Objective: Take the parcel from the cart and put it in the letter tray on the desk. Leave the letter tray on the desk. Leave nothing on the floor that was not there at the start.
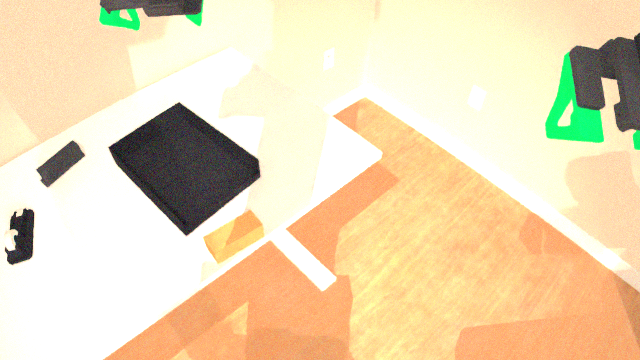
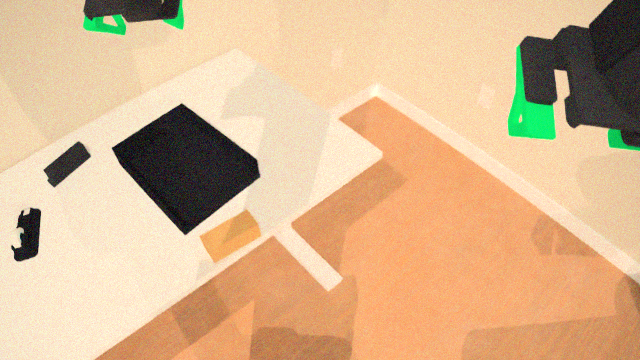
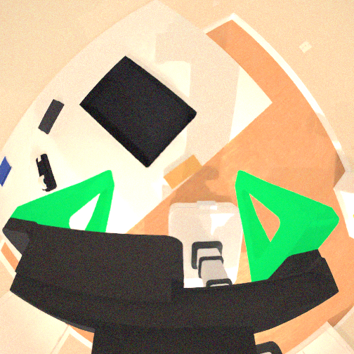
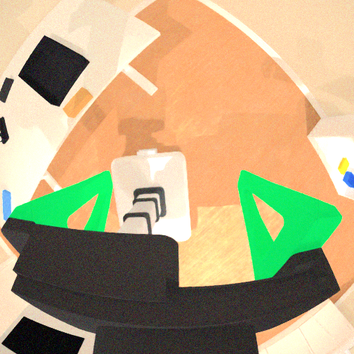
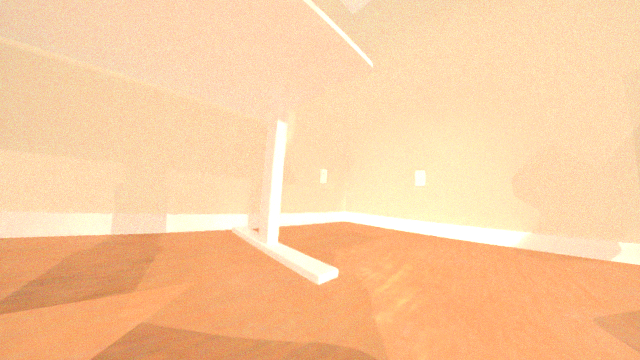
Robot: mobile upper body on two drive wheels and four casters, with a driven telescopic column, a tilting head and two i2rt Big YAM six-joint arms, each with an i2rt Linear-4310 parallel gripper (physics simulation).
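Frame: origin at the left arm's base, x ahead, y left, z up, level; millimetres.
Where they show: left gripper, between the fingertips: (image 1: 168,23) (image 2: 153,28); right gripper, between the fingertips: (image 1: 592,136) (image 2: 561,133).
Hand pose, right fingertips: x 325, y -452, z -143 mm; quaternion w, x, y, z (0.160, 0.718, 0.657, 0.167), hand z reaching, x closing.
Things, the pixels of their top centre, and the offset from my right fingertips. Level surfaces: height alone.
- orange-tan parcel, centre of its top: (image 1: 232,230) (image 2: 228,230) 421 mm left, 270 mm ahead, 558 mm down
- desk, height of its surface: 610 mm down
- black letter tray, centre of its top: (image 1: 178,152) (image 2: 178,153) 591 mm left, 499 mm ahead, 540 mm down
- dark block, centre of its top: (image 1: 56,156) (image 2: 62,157) 981 mm left, 508 mm ahead, 556 mm down
- black dispenser-like object, centre of its top: (image 1: 8,222) (image 2: 15,220) 1016 mm left, 267 mm ahead, 540 mm down
The orange-tan parcel (image 1: 234,237) (image 2: 231,237) (image 3: 183,171) (image 4: 78,102) lies on the desk (image 1: 75,290) (image 2: 75,290) (image 4: 30,145), beside the letter tray and close to the desk's edge. The black letter tray (image 1: 185,165) (image 2: 185,165) (image 3: 137,110) (image 4: 54,70) stands on the desk with no parcel seen in it. My left gripper (image 1: 162,22) (image 2: 145,29) (image 3: 174,177) is open and empty, raised away from the parcel. My right gripper (image 1: 617,137) (image 2: 582,137) (image 4: 174,177) is open and empty, off to the right of the desk. I cannot identify the cart for certain.
A dark block (image 1: 61,164) (image 3: 51,116) and a black dispenser-like object (image 1: 21,237) (image 2: 27,235) are on the desk left of the tray. A desk foot (image 1: 305,260) (image 5: 295,260) reaches across the floor. A white surface (image 4: 335,135) at the right holds yellow and blue items.
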